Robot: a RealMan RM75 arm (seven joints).
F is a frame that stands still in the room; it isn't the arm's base.
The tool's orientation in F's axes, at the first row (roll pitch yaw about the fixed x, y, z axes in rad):
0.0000 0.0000 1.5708
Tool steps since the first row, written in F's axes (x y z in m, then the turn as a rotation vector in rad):
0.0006 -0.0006 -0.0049 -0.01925 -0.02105 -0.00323
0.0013 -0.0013 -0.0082 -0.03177 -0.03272 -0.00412
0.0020 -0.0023 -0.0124 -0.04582 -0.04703 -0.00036
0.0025 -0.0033 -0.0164 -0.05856 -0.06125 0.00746
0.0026 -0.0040 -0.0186 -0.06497 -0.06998 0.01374
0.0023 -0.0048 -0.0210 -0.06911 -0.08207 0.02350
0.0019 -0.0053 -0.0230 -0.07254 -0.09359 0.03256
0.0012 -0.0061 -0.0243 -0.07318 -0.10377 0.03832
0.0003 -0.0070 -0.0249 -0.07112 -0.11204 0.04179
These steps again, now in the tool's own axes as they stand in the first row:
-0.0006 -0.0006 -0.0049 -0.02105 0.01925 -0.00323
-0.0013 -0.0013 -0.0082 -0.03272 0.03177 -0.00412
-0.0023 -0.0020 -0.0124 -0.04703 0.04582 -0.00036
-0.0033 -0.0025 -0.0164 -0.06125 0.05856 0.00746
-0.0040 -0.0026 -0.0186 -0.06998 0.06497 0.01374
-0.0048 -0.0023 -0.0210 -0.08207 0.06911 0.02350
-0.0053 -0.0019 -0.0230 -0.09359 0.07254 0.03256
-0.0061 -0.0012 -0.0243 -0.10377 0.07318 0.03832
-0.0070 -0.0003 -0.0249 -0.11204 0.07112 0.04179

